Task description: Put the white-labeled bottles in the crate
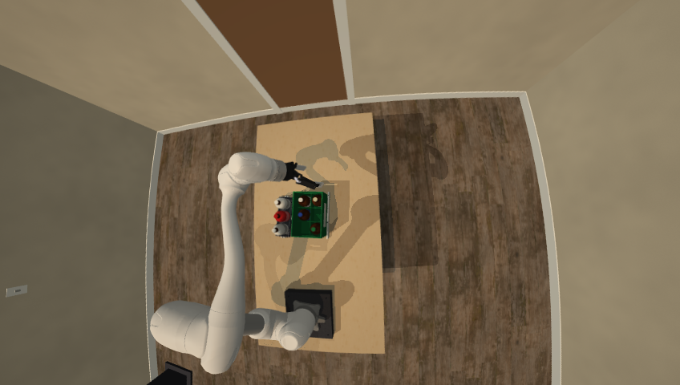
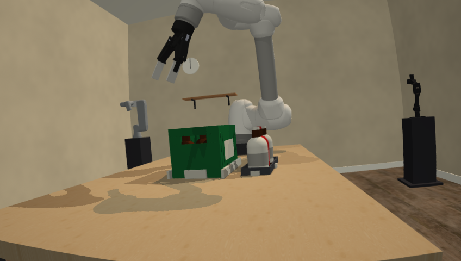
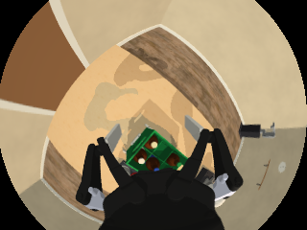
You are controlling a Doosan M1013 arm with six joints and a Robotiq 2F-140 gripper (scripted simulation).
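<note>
The red-labeled bottle lies 220 mm behind my hand, 270 mm to the left of it and 260 mm below it. Round my hand: white-labeled bottle 140 mm behind, 270 mm to the left, 260 mm below; dark tray 220 mm behind, 270 mm to the left, 340 mm below; green crate 190 mm behind, 60 mm to the left, 270 mm below.
</note>
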